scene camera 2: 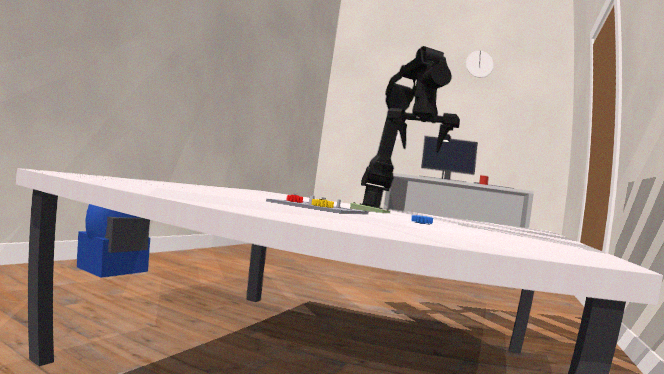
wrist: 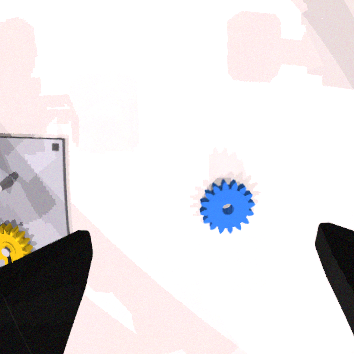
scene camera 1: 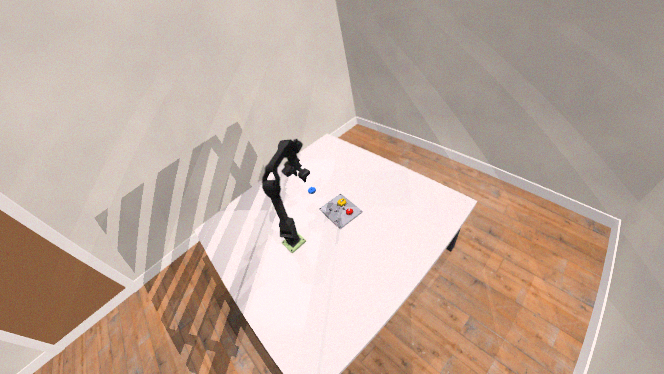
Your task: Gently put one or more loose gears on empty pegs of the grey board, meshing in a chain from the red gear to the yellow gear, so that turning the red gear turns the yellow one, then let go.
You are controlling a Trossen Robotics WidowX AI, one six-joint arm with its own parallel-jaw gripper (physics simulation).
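Frame: origin at the arm's base, x ahead, y left, z up, level; metres.
Seen in the pictures: gripper, fingertip midpoint: (scene camera 2: pixel 420 150) (wrist: pixel 207 240) (scene camera 1: pixel 300 179); arm's base at its link origin: (scene camera 2: pixel 370 206) (scene camera 1: pixel 293 240).
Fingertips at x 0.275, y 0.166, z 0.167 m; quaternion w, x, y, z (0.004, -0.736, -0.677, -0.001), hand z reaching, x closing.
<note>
Offsets run from my fingertips to a thing's top centre.
A blue gear {0.063 m ahead, 0.032 m left, 0.163 m down} (scene camera 1: pixel 312 190) (scene camera 2: pixel 422 219) (wrist: pixel 220 207) lies flat on the white table, apart from the grey board {0.045 m ahead, 0.237 m right, 0.150 m down} (scene camera 1: pixel 341 223) (scene camera 2: pixel 345 211) (wrist: pixel 57 175). The yellow gear {0.089 m ahead, 0.213 m right, 0.154 m down} (scene camera 1: pixel 342 202) (scene camera 2: pixel 323 203) (wrist: pixel 16 244) and the red gear {0.060 m ahead, 0.297 m right, 0.155 m down} (scene camera 1: pixel 349 211) (scene camera 2: pixel 295 198) sit on the board; the red one does not show in the wrist view. A bare peg {0.015 m ahead, 0.193 m right, 0.151 m down} (scene camera 2: pixel 339 203) (wrist: pixel 10 180) stands near the yellow gear. My gripper (scene camera 2: pixel 421 149) (wrist: pixel 207 240) is open and empty, high above the table. In the wrist view the blue gear shows between and slightly ahead of the fingertips. A finger partly hides the yellow gear.
The arm's green base plate (scene camera 1: pixel 301 244) (scene camera 2: pixel 377 208) is on the table (scene camera 1: pixel 400 200) (scene camera 2: pixel 225 215), beside the board. A desk with a monitor (scene camera 2: pixel 449 155) and a red cup (scene camera 2: pixel 484 180) stands behind the table. Shadows fall across the board and table.
</note>
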